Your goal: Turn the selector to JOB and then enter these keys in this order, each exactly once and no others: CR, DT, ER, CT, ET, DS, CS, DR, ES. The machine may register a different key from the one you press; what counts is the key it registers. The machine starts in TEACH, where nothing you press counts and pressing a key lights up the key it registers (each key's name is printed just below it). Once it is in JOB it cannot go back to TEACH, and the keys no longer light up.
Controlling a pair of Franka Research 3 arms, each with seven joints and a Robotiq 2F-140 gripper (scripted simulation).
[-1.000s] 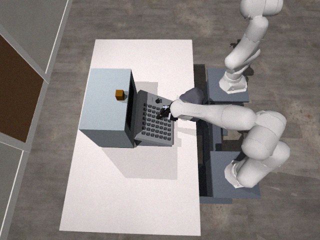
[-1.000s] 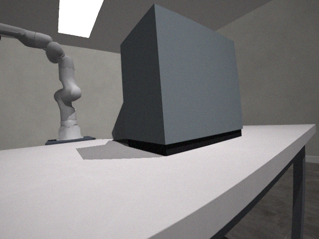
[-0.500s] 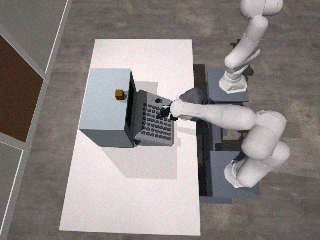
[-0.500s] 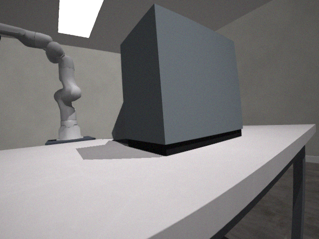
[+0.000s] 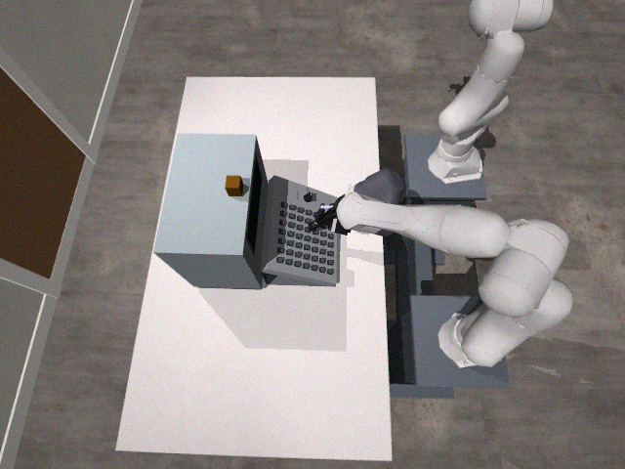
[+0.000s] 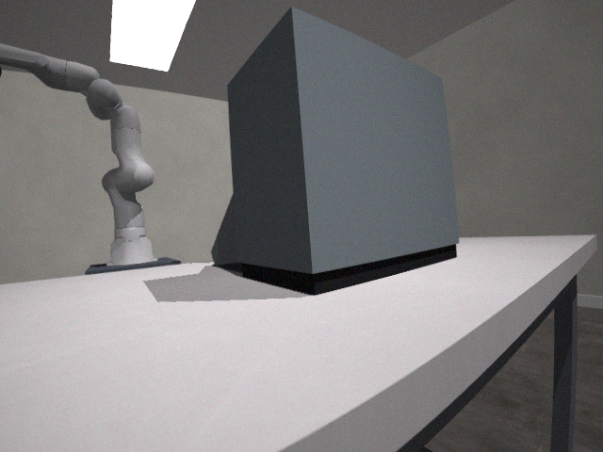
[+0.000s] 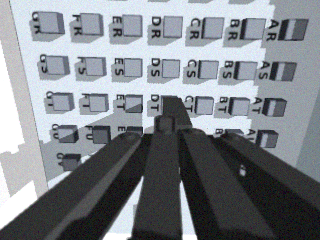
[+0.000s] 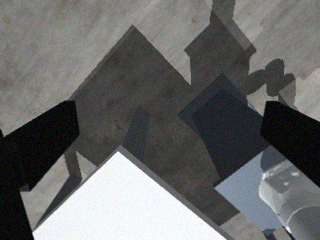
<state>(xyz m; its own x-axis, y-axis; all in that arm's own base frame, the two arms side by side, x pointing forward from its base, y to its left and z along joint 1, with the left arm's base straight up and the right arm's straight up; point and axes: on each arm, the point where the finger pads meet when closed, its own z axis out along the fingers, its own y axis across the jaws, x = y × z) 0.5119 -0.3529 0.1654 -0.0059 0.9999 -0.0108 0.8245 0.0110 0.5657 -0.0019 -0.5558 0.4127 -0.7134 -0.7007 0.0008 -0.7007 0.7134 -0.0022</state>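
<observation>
The sloped key panel lies 80 mm below my left hand, 60 mm ahead of it and 10 mm to the right of it. Also, from my left hand: black selector (130 mm to the right, 30 mm below, 30 mm ahead).
</observation>
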